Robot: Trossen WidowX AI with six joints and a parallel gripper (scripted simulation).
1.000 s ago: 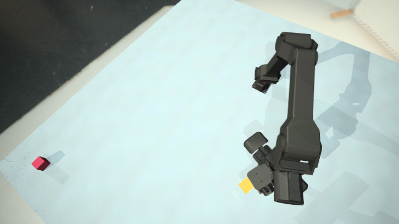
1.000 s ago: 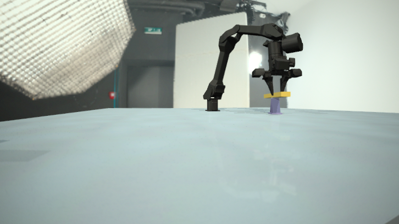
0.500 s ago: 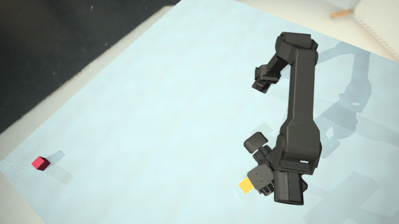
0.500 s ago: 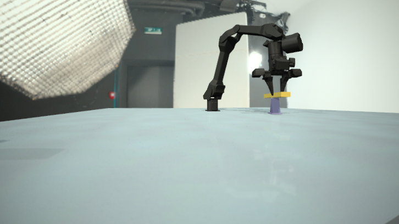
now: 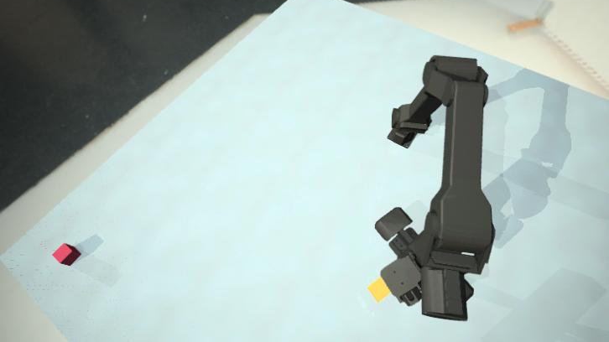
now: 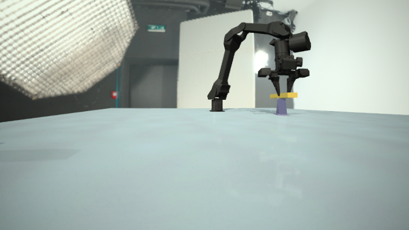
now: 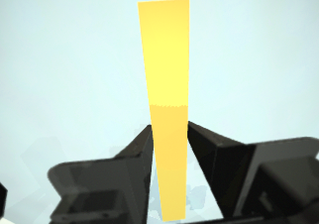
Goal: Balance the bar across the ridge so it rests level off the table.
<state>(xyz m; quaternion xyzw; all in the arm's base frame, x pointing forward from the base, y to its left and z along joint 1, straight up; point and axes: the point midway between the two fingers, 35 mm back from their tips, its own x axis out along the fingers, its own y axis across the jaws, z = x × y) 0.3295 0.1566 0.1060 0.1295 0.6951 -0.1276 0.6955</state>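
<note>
The yellow bar lies 30 mm behind my gripper tip and 10 mm to the left of it. Also, from my gripper tip: red cube (660 mm to the right, 410 mm ahead, 60 mm below).
</note>
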